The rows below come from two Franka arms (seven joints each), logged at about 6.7 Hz.
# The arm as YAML. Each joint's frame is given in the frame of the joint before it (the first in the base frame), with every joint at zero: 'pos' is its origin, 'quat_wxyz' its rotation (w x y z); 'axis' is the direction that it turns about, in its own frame. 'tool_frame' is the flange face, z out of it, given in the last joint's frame.
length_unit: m
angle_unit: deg
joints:
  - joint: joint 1
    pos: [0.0, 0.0, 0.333]
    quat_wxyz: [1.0, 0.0, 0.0, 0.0]
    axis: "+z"
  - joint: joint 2
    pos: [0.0, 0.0, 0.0]
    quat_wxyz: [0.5, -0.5, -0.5, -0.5]
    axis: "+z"
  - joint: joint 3
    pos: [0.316, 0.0, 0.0]
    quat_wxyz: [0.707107, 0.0, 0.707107, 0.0]
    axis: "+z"
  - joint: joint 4
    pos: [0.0, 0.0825, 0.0]
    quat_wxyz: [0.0, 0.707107, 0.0, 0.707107]
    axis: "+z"
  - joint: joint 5
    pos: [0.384, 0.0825, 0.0]
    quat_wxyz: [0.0, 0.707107, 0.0, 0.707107]
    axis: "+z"
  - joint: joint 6
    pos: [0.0, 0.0, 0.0]
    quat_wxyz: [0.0, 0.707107, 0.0, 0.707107]
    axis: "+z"
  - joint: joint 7
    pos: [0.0, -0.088, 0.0]
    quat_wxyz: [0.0, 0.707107, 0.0, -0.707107]
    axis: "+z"
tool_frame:
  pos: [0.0, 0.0, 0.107]
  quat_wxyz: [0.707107, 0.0, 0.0, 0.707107]
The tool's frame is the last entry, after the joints.
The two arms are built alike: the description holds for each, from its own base.
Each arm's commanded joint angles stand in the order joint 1, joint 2, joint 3, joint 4, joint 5, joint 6, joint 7.
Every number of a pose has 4 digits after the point.
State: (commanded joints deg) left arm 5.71 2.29 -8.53 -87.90 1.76 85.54 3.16; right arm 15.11 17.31 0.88 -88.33 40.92 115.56 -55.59
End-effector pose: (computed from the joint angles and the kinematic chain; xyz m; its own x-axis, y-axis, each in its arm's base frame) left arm 0.5578 -0.0223 0.6132 0.9914 -0.1020 -0.0818 -0.1040 -0.9944 -0.0203; right arm 0.6375 0.2213 0.5098 0.5331 0.6320 0.5625 0.8439 -0.4440 -0.3011
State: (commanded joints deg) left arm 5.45 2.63 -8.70 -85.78 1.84 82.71 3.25; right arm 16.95 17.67 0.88 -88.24 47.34 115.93 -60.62
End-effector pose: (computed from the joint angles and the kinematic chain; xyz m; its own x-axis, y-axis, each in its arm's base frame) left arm 0.5547 -0.0256 0.6231 0.9890 -0.1094 -0.1000 -0.1119 -0.9935 -0.0195; right arm 0.6317 0.2464 0.5112 0.4779 0.6047 0.6371 0.8776 -0.3603 -0.3163
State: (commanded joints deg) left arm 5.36 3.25 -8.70 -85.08 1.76 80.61 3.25; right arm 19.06 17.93 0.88 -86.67 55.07 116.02 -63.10
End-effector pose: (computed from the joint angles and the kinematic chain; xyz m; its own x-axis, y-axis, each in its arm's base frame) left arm 0.5538 -0.0260 0.6200 0.9847 -0.1101 -0.1347 -0.1131 -0.9935 -0.0145; right arm 0.6254 0.2755 0.5279 0.4529 0.5303 0.7167 0.8912 -0.2923 -0.3469
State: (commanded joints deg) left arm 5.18 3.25 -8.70 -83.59 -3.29 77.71 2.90; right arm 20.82 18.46 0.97 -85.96 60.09 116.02 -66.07
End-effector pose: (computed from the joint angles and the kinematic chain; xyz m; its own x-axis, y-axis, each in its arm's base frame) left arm 0.5475 -0.0381 0.6284 0.9802 -0.1242 -0.1540 -0.1140 -0.9907 0.0737; right arm 0.6188 0.2993 0.5320 0.4215 0.4883 0.7641 0.9068 -0.2283 -0.3543
